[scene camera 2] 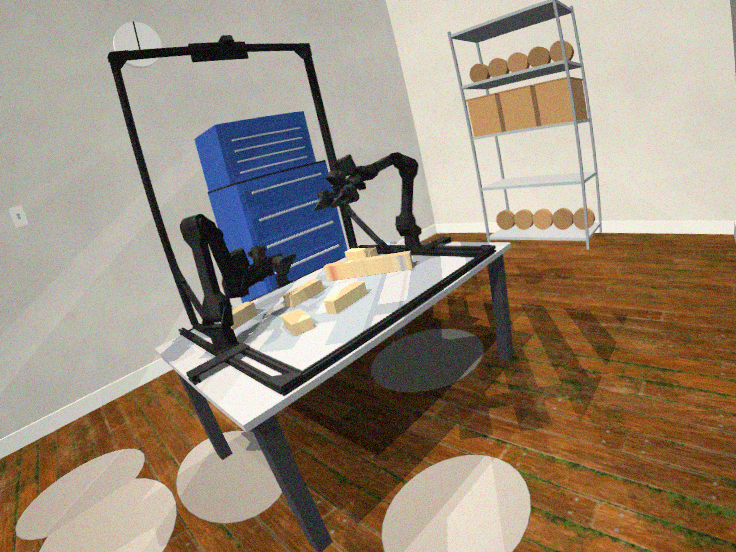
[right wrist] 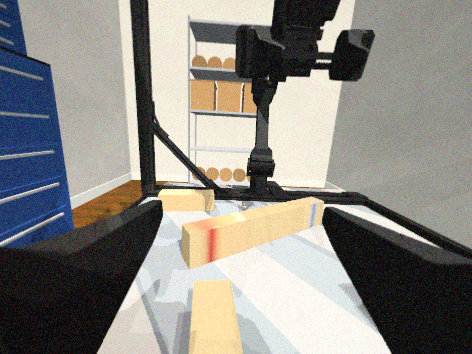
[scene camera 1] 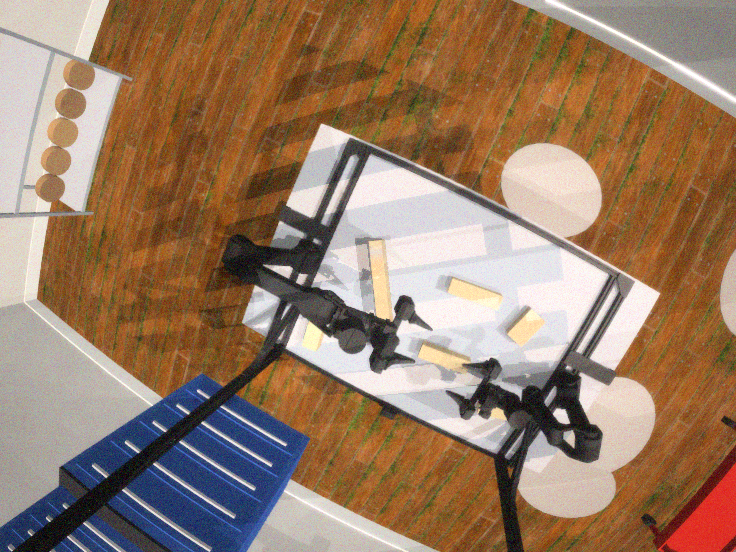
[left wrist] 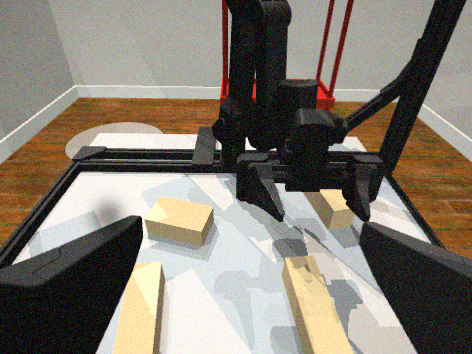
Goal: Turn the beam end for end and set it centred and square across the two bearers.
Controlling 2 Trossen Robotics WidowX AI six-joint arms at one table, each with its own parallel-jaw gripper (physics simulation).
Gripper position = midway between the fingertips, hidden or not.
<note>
The left gripper (scene camera 1: 423,345) is open, with nothing in its grasp. The right gripper (scene camera 1: 453,378) is open, with nothing in its grasp. The table carries a long wooden beam (scene camera 2: 401,261).
The long wooden beam shows as well in the right wrist view (right wrist: 205,241) and in scene camera 1 (scene camera 1: 378,257). The left gripper also shows in scene camera 2 (scene camera 2: 323,208), in the right wrist view (right wrist: 325,54) and in the left wrist view (left wrist: 253,229). The right gripper also shows in scene camera 2 (scene camera 2: 288,254), in the right wrist view (right wrist: 244,210) and in the left wrist view (left wrist: 324,219). The left wrist view misses the long wooden beam: it is out of frame.
</note>
